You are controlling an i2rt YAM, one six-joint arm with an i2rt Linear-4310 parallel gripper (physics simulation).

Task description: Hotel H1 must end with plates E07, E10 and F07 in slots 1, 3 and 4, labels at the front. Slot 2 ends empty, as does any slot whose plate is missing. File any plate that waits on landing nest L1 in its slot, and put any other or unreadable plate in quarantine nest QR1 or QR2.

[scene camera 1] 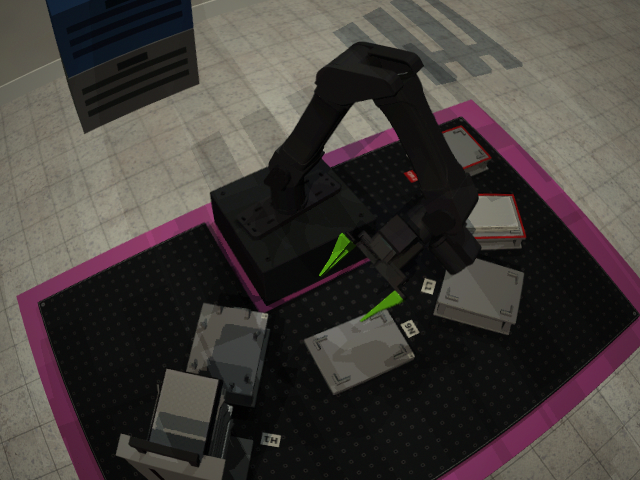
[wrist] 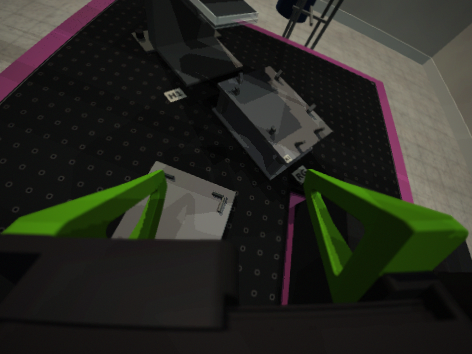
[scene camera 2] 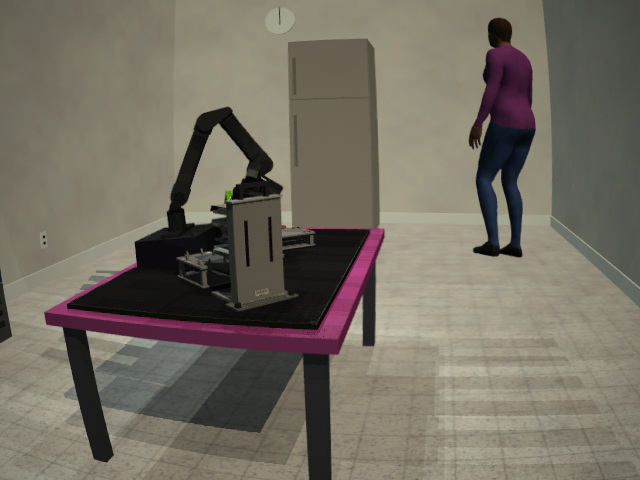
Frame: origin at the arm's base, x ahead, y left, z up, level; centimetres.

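Seen in the pictures: gripper, fingertip midpoint: (scene camera 1: 340,298) (wrist: 235,177); arm's base, origin of the base link: (scene camera 1: 289,204) (scene camera 2: 178,231).
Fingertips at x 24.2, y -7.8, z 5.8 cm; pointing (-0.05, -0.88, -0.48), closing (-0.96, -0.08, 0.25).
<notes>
Pixels of each thing's top centre, then the offset from my fingertips to it. "*": a spot on its surface instead.
- Landing nest L1, middle of its top: (scene camera 1: 484,284) (scene camera 2: 286,230) dx +10.7, dy +27.3, dz -9.4 cm
- white plate, middle of its top: (scene camera 1: 488,211) dx -1.2, dy +41.7, dz -9.6 cm
- nearer red-rimmed quarantine nest, surface spot: (scene camera 1: 521,224) * dx +5.4, dy +46.6, dz -11.0 cm
- farther red-rimmed quarantine nest, middle of its top: (scene camera 1: 451,148) dx -19.3, dy +49.2, dz -10.4 cm
- low nest N6, middle of its top: (wrist: 171,231) (scene camera 1: 360,347) dx +4.2, dy +2.0, dz -13.2 cm
- RG, middle of its top: (scene camera 1: 224,344) (wrist: 282,99) (scene camera 2: 205,253) dx -7.8, dy -18.0, dz -7.4 cm
My gripper (scene camera 1: 341,297) (wrist: 235,177) is open and empty, its green fingers above the mat between the robot base and nest N6. Hotel H1 (scene camera 1: 208,467) (scene camera 2: 256,248) (wrist: 172,30) stands at the lower left in scene camera 1. A pale plate (scene camera 1: 187,395) (wrist: 231,11) shows high in it; its label is not readable, and the lower slots are hidden. Landing nest L1 (scene camera 1: 480,291) shows a bare top. A white plate (scene camera 1: 493,209) sits on the nearer red-rimmed quarantine nest (scene camera 1: 521,224). The farther red-rimmed quarantine nest (scene camera 1: 463,148), partly behind the arm, shows no plate.
The low nest N6 (scene camera 1: 361,356) (wrist: 195,210) lies under and beside the fingers. The pegged stand RG (scene camera 1: 227,346) (wrist: 275,112) stands close to the hotel. The black robot base (scene camera 1: 258,258) is beside the gripper. A person (scene camera 2: 509,93) stands beyond the table.
</notes>
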